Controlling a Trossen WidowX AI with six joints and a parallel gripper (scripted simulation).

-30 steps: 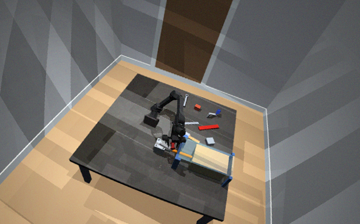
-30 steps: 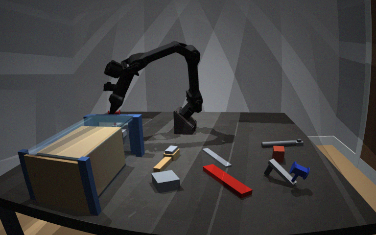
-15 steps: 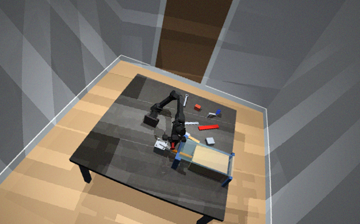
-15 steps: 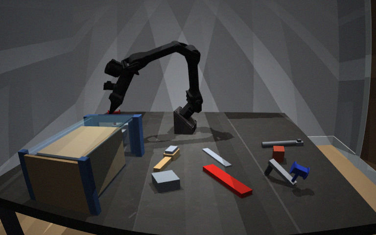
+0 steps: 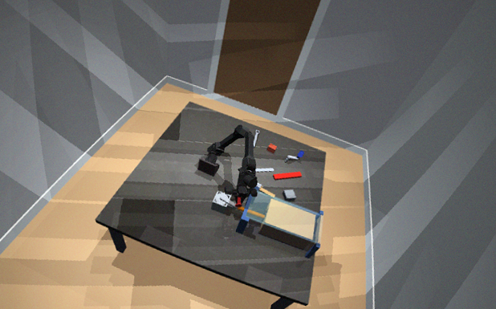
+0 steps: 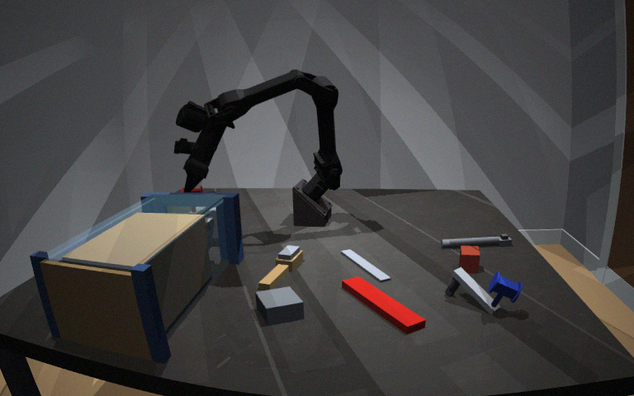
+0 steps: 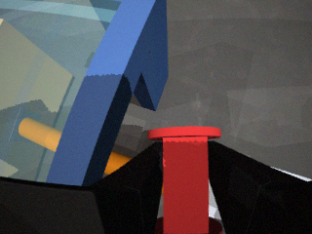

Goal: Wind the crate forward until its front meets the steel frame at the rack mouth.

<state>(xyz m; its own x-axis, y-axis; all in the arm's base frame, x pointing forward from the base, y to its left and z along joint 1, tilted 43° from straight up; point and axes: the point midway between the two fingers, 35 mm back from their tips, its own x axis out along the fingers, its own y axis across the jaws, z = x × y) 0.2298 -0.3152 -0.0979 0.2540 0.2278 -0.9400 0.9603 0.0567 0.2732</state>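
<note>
The grey winch is 120 mm behind my gripper tip, 40 mm to the left of it and 120 mm below it. The rest, counted from my gripper tip: clear-panelled cubby: 300 mm ahead, 30 mm below; red spool-shaped grip: 20 mm to the left, 20 mm below; wooden-handled tool: 150 mm ahead, 260 mm to the left, 130 mm below.
</note>
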